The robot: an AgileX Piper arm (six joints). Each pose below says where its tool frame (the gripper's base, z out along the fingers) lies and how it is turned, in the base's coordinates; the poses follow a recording.
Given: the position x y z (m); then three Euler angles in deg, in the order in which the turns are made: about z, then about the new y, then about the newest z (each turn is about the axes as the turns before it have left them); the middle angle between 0 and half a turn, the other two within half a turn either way.
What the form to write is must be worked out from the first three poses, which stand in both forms.
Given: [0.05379 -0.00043 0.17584 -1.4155 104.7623 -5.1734]
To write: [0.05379 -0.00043 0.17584 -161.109 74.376 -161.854]
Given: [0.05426 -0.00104 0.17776 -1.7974 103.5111 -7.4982]
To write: [0.05426 -0.00104 0.17776 -151.494 74.582 -152.402]
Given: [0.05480 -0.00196 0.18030 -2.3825 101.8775 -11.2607]
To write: [0.05480 -0.00196 0.18030 -137.125 73.689 -138.332]
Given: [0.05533 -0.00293 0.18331 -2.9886 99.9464 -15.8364]
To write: [0.05533 -0.00293 0.18331 -122.725 71.367 -124.327]
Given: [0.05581 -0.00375 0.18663 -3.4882 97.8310 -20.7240]
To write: [0.05581 -0.00375 0.18663 -111.239 67.907 -113.293]
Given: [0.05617 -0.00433 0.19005 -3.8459 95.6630 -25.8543]
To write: [0.05617 -0.00433 0.19005 -102.811 63.575 -105.356]
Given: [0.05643 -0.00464 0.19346 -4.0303 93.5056 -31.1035]
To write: [0.05643 -0.00464 0.19346 -96.763 58.719 -99.817]
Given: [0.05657 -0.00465 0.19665 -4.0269 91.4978 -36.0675]
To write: [0.05657 -0.00465 0.19665 -92.543 53.906 -96.082]
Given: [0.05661 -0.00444 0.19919 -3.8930 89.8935 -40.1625]
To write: [0.05661 -0.00444 0.19919 -89.835 49.837 -93.767]
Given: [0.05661 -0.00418 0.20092 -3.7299 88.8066 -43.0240]
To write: [0.05661 -0.00418 0.20092 -88.251 46.963 -92.452]
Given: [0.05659 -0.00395 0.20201 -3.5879 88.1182 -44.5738]
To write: [0.05659 -0.00395 0.20201 -87.320 45.395 -91.679]
